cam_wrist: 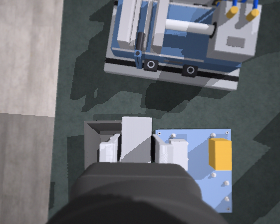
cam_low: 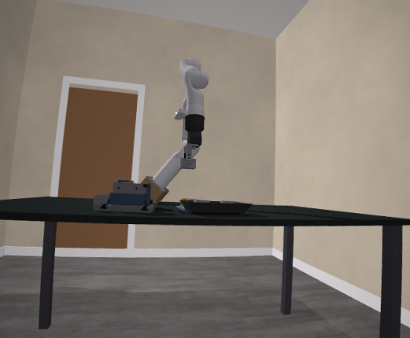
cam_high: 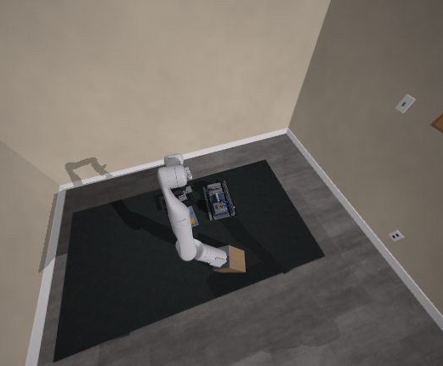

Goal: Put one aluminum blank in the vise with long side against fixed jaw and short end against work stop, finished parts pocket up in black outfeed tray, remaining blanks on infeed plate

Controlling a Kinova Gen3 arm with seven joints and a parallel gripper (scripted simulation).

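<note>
Now: hand 20 cm to the left of the vise, 17 cm above it and 7 cm past it. Also, from my hand: bluish plate: 20 cm below, 12 cm behind, 9 cm to the left; then yellow brass blank: 18 cm below, 17 cm behind, 5 cm to the left.
</note>
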